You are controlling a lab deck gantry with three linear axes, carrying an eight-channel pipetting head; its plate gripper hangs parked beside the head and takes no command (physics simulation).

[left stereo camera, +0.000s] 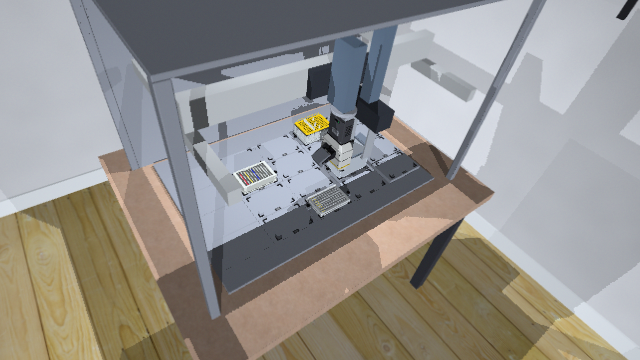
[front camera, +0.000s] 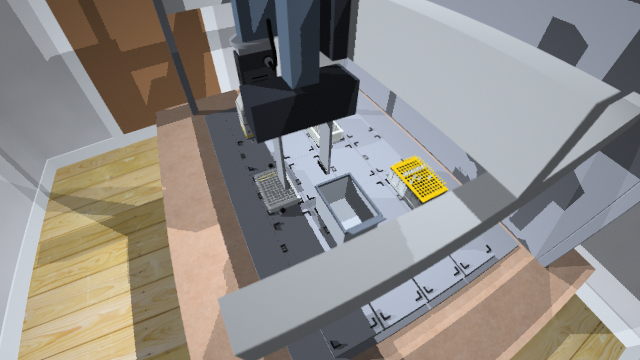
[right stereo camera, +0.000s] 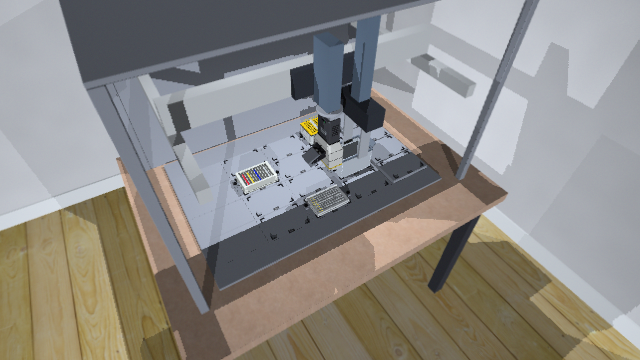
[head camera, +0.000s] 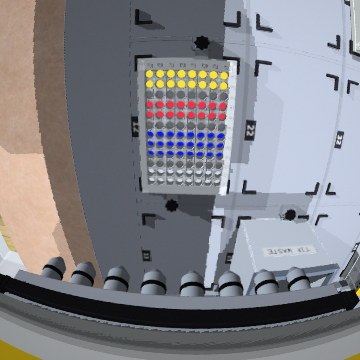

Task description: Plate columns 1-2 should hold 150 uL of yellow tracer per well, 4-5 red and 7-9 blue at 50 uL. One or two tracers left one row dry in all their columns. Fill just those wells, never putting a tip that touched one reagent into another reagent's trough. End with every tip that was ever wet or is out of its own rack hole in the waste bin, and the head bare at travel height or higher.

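The plate (front camera: 280,206) (head camera: 142,125) (left stereo camera: 332,208) (right stereo camera: 330,208) has two yellow, two red and three blue columns, each showing colour in all eight wells in the head view. The head's nozzles (head camera: 192,284) are bare and high above the deck. Its body (left stereo camera: 342,150) (right stereo camera: 332,152) shows in the stereo views. The parked plate gripper (front camera: 307,180) is open, its fingers apart with nothing held. The waste bin (front camera: 364,226) (head camera: 300,232) is beside the plate. The trough rack (left stereo camera: 260,187) (right stereo camera: 260,187) shows red, yellow and blue strips. The yellow-topped tip rack (front camera: 398,184) (left stereo camera: 306,135) (right stereo camera: 307,134) has several empty holes.
A grey gantry beam (front camera: 350,260) crosses the front of the front view. Black corner brackets (head camera: 144,18) and dark round knobs (head camera: 201,43) stand on the deck around the plate. Upright frame posts (left stereo camera: 190,210) (right stereo camera: 165,210) stand at the deck's outer edge.
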